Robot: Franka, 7 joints.
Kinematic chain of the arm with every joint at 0, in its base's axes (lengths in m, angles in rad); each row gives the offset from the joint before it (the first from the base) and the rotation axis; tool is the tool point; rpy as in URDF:
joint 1: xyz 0 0 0.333 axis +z
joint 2: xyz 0 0 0 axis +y
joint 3: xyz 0 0 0.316 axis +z
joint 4: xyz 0.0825 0 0 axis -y
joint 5: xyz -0.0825 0 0.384 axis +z
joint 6: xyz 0 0 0 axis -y
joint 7: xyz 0.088 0 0 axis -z
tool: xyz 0 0 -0.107 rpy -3.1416 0 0
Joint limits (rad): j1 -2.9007..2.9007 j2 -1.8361..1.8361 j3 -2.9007..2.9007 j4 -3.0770..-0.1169 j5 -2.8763..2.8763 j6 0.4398..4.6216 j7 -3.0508..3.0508
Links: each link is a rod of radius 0.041 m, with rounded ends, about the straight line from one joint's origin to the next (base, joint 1, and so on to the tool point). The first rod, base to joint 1, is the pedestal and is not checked.
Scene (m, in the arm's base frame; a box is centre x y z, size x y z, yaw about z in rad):
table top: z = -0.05
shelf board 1: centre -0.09 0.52 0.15 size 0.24 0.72 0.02 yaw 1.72
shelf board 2: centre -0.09 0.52 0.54 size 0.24 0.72 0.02 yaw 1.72
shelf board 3: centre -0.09 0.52 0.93 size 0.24 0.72 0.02 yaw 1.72
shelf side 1: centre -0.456 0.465 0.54 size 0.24 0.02 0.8 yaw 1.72
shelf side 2: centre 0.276 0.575 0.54 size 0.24 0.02 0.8 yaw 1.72
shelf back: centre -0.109 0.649 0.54 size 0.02 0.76 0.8 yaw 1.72
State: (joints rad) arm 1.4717 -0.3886 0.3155 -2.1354 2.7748 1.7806 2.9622
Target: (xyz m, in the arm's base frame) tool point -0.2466 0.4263 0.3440
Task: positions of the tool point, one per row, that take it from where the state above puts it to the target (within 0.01 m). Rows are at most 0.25 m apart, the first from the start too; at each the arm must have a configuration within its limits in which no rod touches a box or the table.
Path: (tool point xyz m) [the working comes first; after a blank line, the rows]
Joints at the target: 1.5912 -0.0472 0.4439 -2.5376 2.7384 1.8770 2.9622
Straight joint move there: touches shelf board 2.

1: -0.1582 0.3599 0.7264
2: -0.1402 0.2737 0.7165
3: -0.1995 0.3034 0.5257
4: -0.2196 0.2465 0.3440
5: -0.2445 0.3305 0.3539
6: -0.2466 0.4263 0.3440

